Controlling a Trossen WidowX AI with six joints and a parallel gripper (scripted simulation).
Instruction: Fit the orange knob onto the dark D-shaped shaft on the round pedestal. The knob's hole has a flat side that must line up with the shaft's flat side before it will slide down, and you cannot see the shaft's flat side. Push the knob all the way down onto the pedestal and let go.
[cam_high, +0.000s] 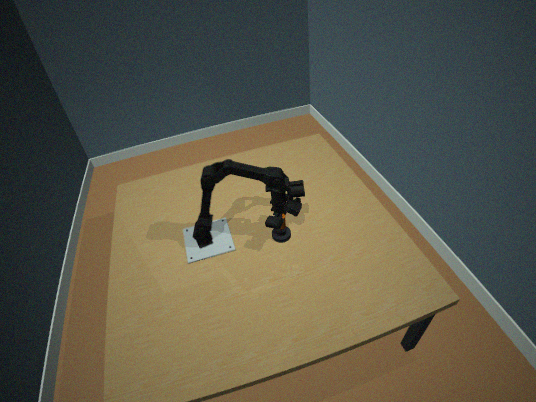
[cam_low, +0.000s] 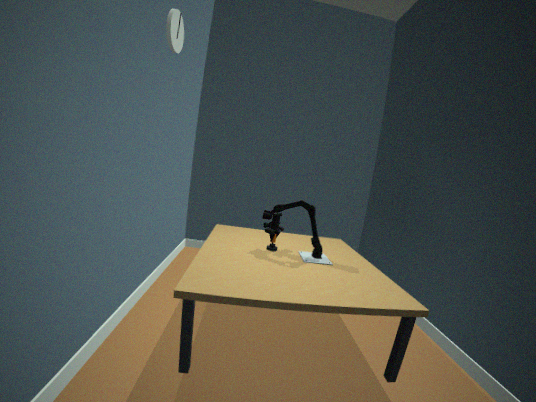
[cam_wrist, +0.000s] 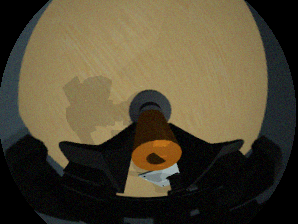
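Now: the orange knob 2 cm above my gripper tip. From my gripper tip the other things lie so: dark round pedestal (4 cm below).
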